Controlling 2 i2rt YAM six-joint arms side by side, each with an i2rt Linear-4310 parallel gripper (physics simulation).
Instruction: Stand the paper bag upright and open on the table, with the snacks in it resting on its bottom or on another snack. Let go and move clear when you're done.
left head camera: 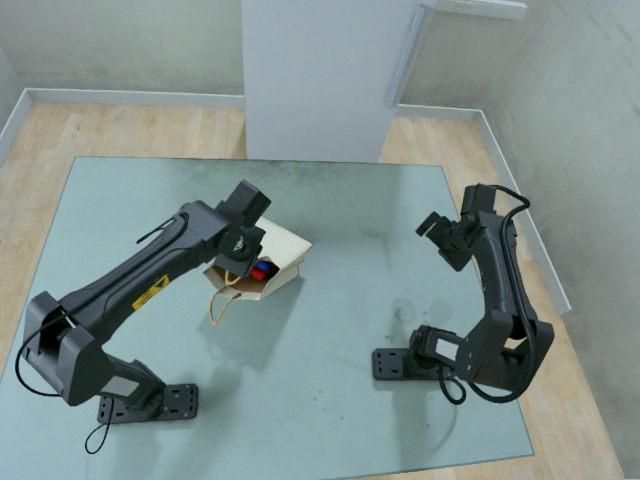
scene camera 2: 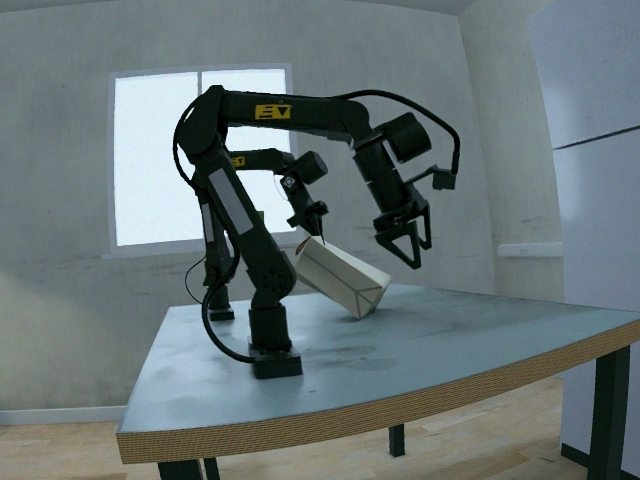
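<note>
The cream paper bag point(left head camera: 284, 245) point(scene camera 2: 336, 271) is tilted, its open mouth raised toward the robot bases and a lower bottom corner at the table in scene camera 2. A red snack point(left head camera: 260, 273) and a blue snack point(left head camera: 264, 265) show inside its mouth; how they rest is hidden. Twisted tan handles point(left head camera: 223, 308) hang from the rim. My left gripper point(scene camera 2: 323, 240) is shut on the bag's upper wall near the mouth; its fingertips are hidden under the wrist in the left head camera. My right gripper point(left head camera: 440, 241) point(scene camera 2: 421, 257) is open, raised and apart from the bag.
The blue-grey table point(left head camera: 330, 330) point(scene camera 2: 341, 377) carries both arm bases along its near side in the left head camera. A pale cabinet point(left head camera: 320, 77) point(scene camera 2: 594, 222) stands behind the table's far edge. Black cables loop beside both arms.
</note>
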